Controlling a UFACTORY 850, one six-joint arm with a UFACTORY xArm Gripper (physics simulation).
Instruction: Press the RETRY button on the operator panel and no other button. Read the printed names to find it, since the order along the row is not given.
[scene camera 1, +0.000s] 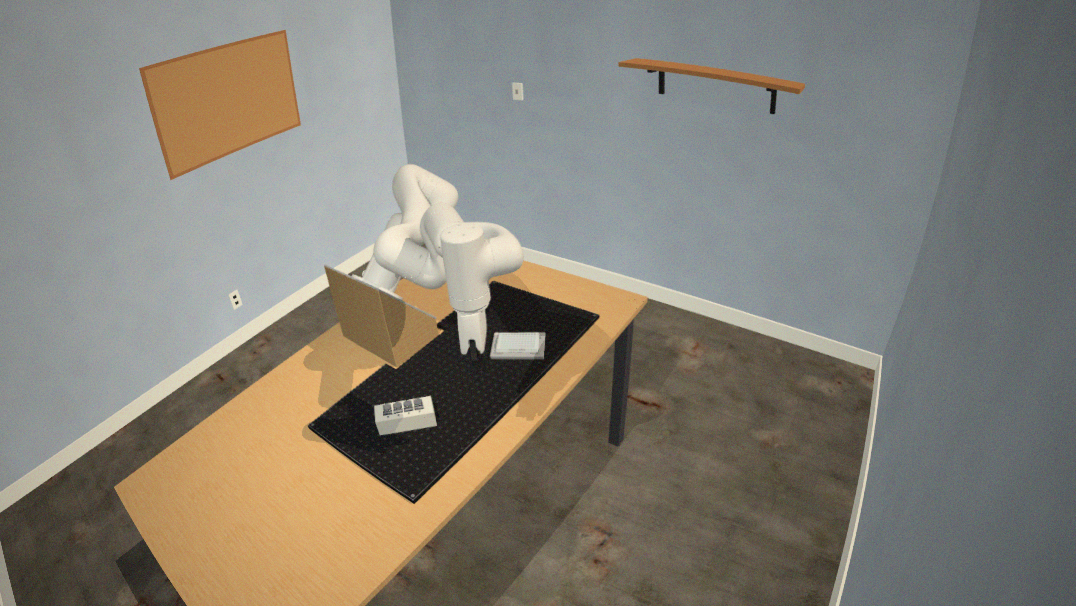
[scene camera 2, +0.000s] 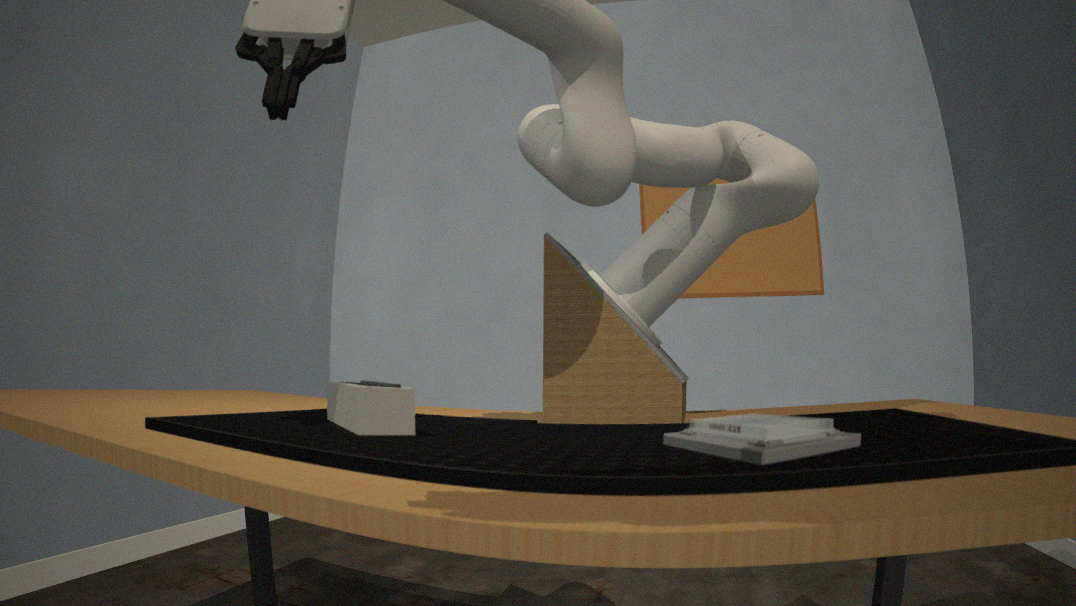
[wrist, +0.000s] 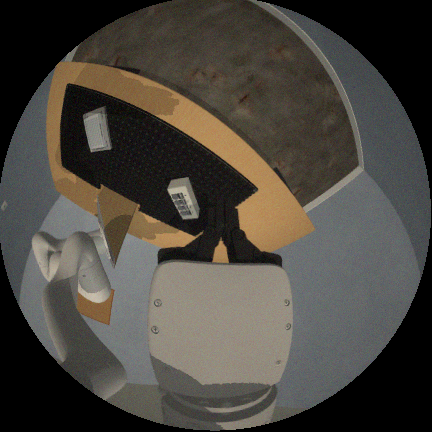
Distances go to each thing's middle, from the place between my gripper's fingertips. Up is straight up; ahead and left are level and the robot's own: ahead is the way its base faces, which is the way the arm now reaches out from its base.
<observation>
My gripper is now 27 cm past the operator panel (scene camera 2: 363, 409), 4 cm to the left of it and 26 cm above it. The rest, counted from my hand: plate-like tray (scene camera 2: 741, 428) (17 cm behind, 40 cm to the left, 26 cm below).
</observation>
